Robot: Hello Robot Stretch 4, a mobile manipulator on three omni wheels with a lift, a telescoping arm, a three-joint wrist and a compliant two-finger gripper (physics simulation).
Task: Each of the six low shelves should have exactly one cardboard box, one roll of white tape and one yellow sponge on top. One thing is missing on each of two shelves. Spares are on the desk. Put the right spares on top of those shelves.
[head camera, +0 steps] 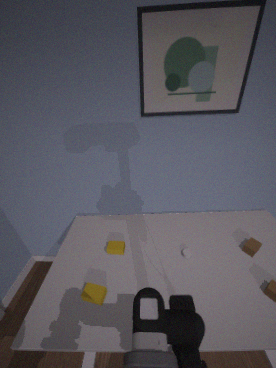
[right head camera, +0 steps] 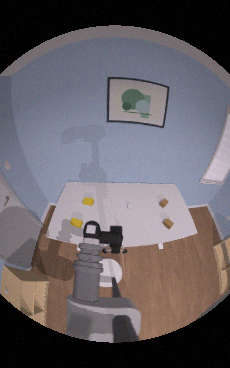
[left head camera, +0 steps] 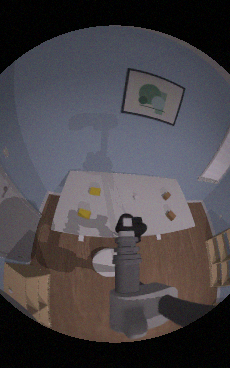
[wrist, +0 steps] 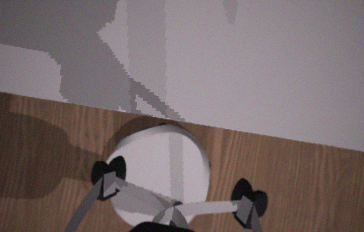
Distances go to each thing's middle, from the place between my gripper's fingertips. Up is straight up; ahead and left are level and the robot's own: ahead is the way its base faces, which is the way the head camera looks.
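Labels:
As for the framed picture [head camera: 188,64], my hand is a long way short of it, well below it and a good way to the left of it.

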